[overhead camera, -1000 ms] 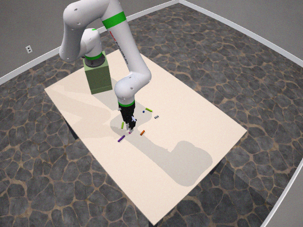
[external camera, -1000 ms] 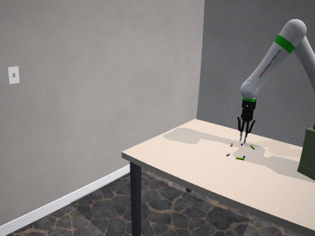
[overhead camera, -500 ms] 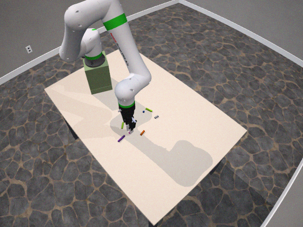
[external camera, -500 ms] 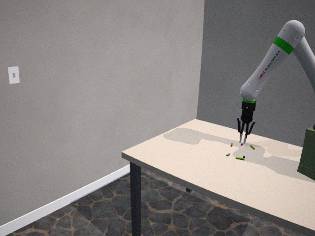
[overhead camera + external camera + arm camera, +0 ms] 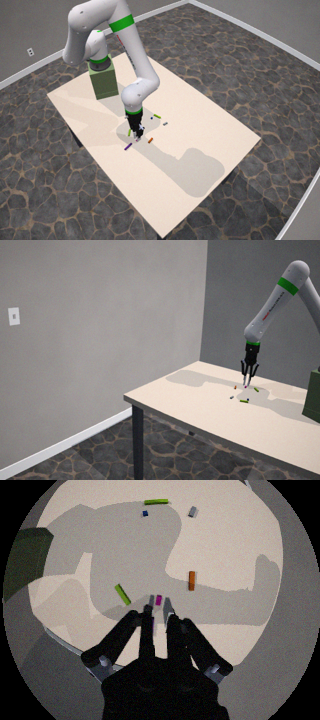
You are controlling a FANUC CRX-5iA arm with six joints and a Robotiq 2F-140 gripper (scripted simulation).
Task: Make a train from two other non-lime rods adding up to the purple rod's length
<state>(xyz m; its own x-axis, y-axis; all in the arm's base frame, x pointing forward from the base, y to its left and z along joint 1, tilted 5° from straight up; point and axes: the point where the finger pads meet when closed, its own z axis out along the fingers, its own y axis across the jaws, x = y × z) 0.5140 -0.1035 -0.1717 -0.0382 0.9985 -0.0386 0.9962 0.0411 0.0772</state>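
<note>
Now: hand 5 cm above the magenta rod. From my hand the other things lie so: orange rod (6 cm ahead, 6 cm to the left, 5 cm below); then purple rod (7 cm to the right, 5 cm below); then blue rod (7 cm behind, 18 cm to the left, 5 cm below).
</note>
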